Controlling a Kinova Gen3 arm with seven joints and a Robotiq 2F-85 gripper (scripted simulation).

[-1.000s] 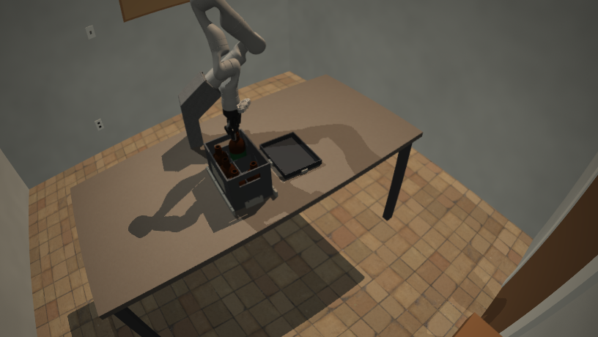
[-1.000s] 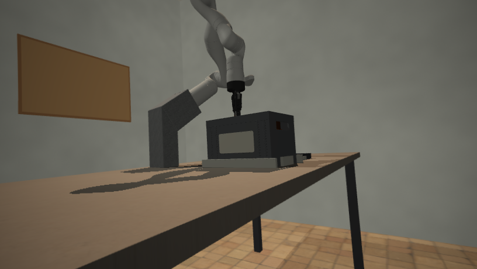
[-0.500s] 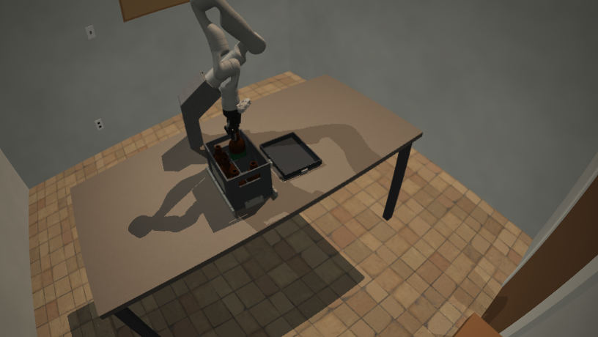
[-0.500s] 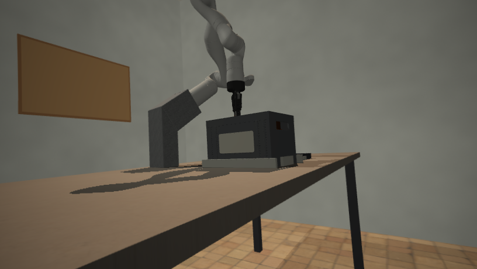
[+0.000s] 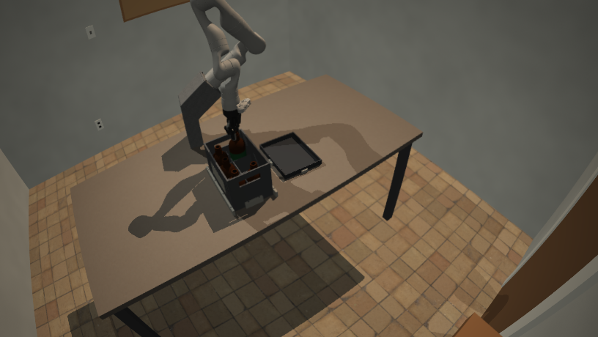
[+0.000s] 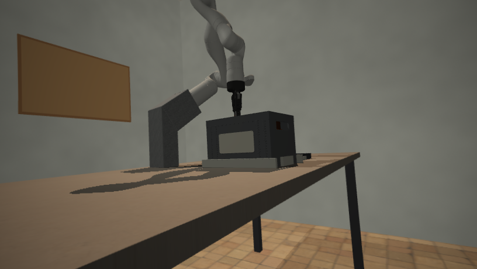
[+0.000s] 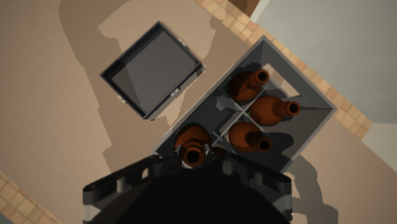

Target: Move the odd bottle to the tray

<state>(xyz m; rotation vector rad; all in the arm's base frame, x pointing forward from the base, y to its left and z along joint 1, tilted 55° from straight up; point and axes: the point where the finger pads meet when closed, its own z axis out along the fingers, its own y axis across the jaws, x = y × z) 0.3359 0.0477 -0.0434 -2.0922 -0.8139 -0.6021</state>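
My gripper is now 7 cm above the glass bottle. Round my hand: dark tray (23 cm to the left, 18 cm below, 4 cm ahead); then crate (11 cm below, 9 cm ahead, 4 cm to the right).
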